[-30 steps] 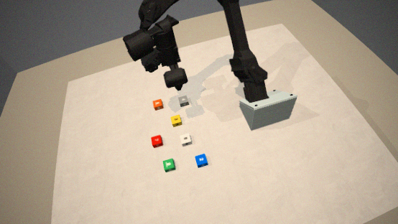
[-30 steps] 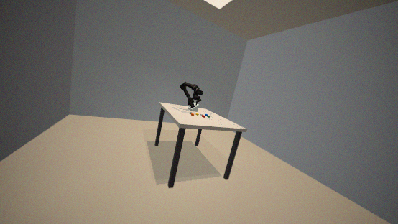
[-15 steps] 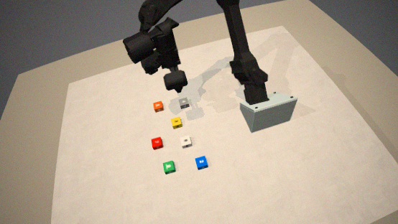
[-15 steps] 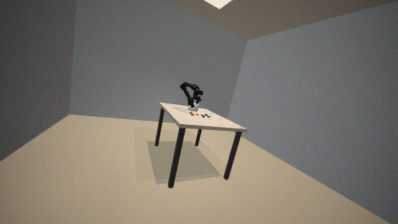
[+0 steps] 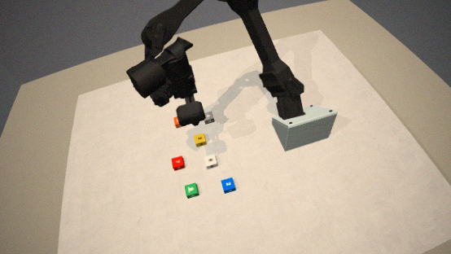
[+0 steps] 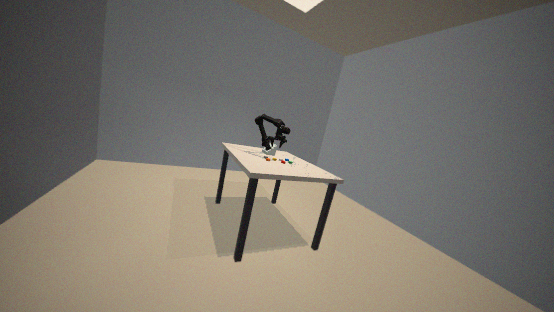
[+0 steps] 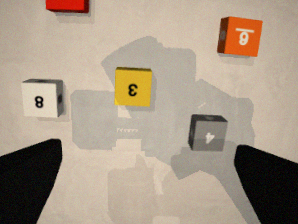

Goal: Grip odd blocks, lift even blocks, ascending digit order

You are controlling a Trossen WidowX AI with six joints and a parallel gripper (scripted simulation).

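Now: gripper tip 17 cm to the right of the blue block, 11 cm above it and 6 cm past it. Round my gripper tip: grey block 11 cm below, 7 cm to the right, 3 cm behind; then white block 11 cm below, 9 cm to the left, 2 cm behind; then yellow block 11 cm below, 1 cm to the left, 1 cm ahead.
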